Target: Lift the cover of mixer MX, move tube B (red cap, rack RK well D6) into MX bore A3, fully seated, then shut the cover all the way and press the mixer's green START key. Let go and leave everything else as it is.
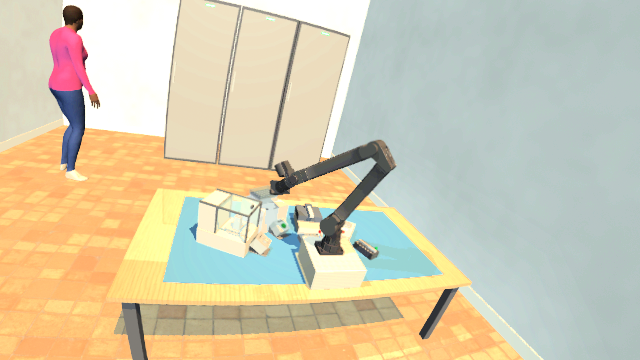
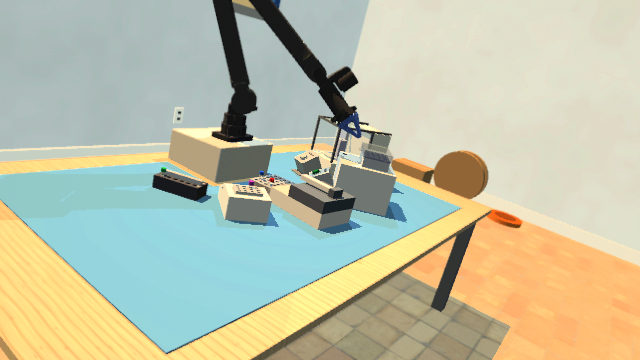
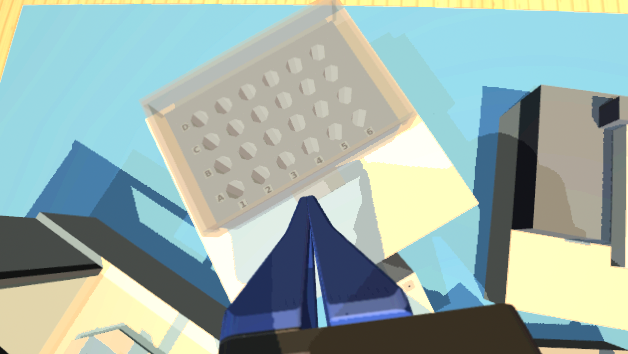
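Seen in the pictures: gripper, between the fingertips: (image 1: 272,191) (image 2: 359,137) (image 3: 308,205); arm's base, origin of its link: (image 1: 328,249) (image 2: 232,138).
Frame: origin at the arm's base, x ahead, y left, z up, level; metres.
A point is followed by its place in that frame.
Observation:
Mixer MX (image 2: 365,192) {y 0.154, x 0.448, z -0.044 m} (image 3: 420,172) {y 0.141, x 0.385, z 0.029 m} is a cream box holding a grey block (image 1: 263,192) (image 3: 272,107) {y 0.236, x 0.409, z 0.084 m} with lettered and numbered bores. Its clear cover (image 2: 377,148) {y 0.244, x 0.407, z 0.084 m} (image 3: 176,167) {y 0.289, x 0.373, z 0.084 m} lies over the block; whether it is slightly raised I cannot tell. No tube shows in the bores. My gripper (image 2: 356,135) {y 0.210, x 0.351, z 0.105 m} (image 3: 308,205) {y 0.210, x 0.351, z 0.105 m} is shut and empty, with its tips by the cover's near edge; contact is unclear. The red-capped tube (image 2: 272,180) {y -0.056, x 0.237, z -0.056 m} stands in rack RK (image 2: 285,184) {y 0.011, x 0.241, z -0.076 m}, near blue and magenta caps; its well is not readable. A green key (image 1: 284,226) {y 0.140, x 0.254, z -0.041 m} (image 2: 316,171) {y 0.134, x 0.267, z -0.036 m} shows on a small slanted panel beside the mixer.
A glass-walled balance (image 1: 220,240) {y 0.466, x 0.134, z -0.053 m} stands beside the mixer, with a small console (image 1: 260,244) {y 0.289, x 0.102, z -0.047 m} (image 2: 307,162) {y 0.244, x 0.158, z -0.052 m}. A dark-topped device (image 1: 307,212) {y -0.023, x 0.368, z -0.015 m} (image 2: 320,200) {y -0.116, x 0.445, z -0.028 m} (image 3: 565,200) {y 0.009, x 0.376, z -0.026 m} stands on the mixer's other side. A cream box (image 2: 245,207) {y -0.269, x 0.326, z -0.069 m} and a black strip rack (image 1: 366,248) {y -0.283, x 0.098, z -0.075 m} (image 2: 180,186) {y -0.313, x 0.134, z -0.079 m} stand farther off.

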